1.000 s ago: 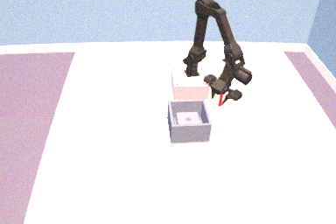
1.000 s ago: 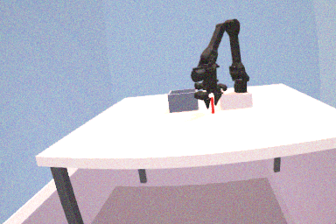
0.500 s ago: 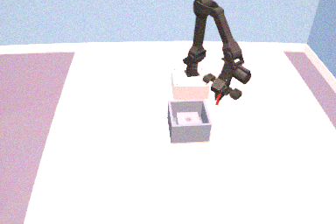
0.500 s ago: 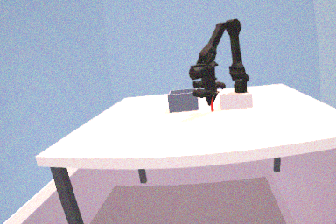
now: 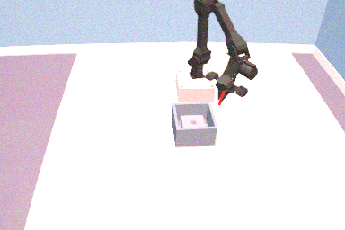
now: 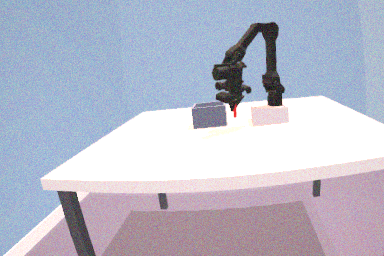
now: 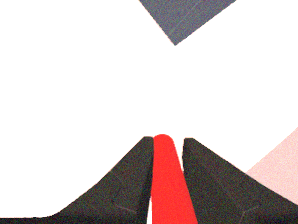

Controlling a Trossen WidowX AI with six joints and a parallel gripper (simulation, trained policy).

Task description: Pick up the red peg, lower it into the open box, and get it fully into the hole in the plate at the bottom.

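My gripper tip is now 15 cm to the left of the plate, 9 cm short of it and 3 cm above it. The rest, counted from my gripper tip: red peg: 1 cm to the left, 1 cm behind, 1 cm above; then grey box: 15 cm to the right, 9 cm ahead, 5 cm below.
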